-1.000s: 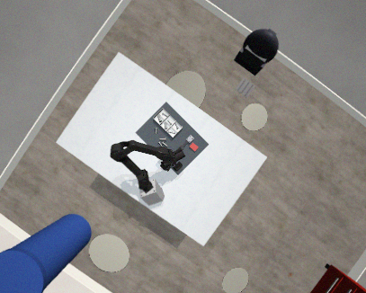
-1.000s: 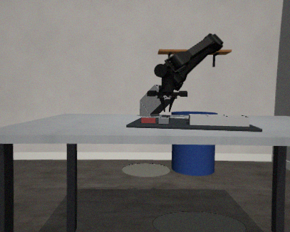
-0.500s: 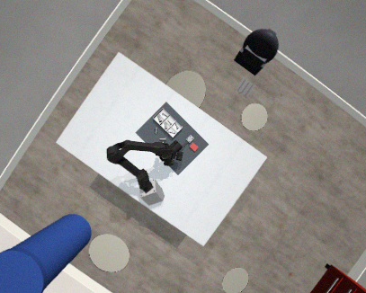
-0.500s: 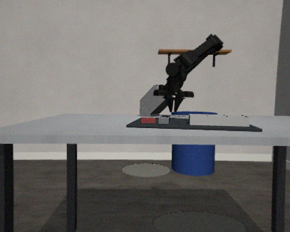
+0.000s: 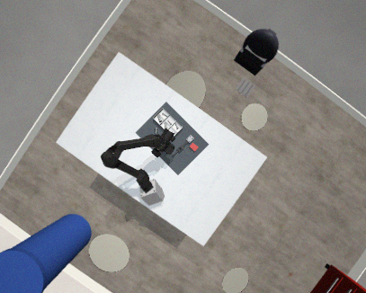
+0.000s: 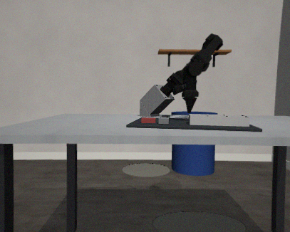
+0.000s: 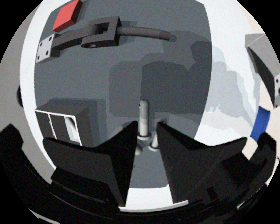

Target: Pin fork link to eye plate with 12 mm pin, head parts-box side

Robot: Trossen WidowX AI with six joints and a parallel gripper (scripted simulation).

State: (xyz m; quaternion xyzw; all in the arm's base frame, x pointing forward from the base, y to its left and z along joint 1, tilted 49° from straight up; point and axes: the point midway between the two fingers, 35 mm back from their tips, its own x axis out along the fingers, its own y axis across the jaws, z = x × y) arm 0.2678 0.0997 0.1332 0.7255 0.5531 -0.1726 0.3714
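The grey pin lies 60 mm below my hand and 10 mm to the left of it. Round my hand: dark mat 70 mm below, 70 mm ahead, 10 mm to the left; then fork link 90 mm to the right, 60 mm below, 60 mm ahead; then eye plate 100 mm ahead, 90 mm to the right, 60 mm below.
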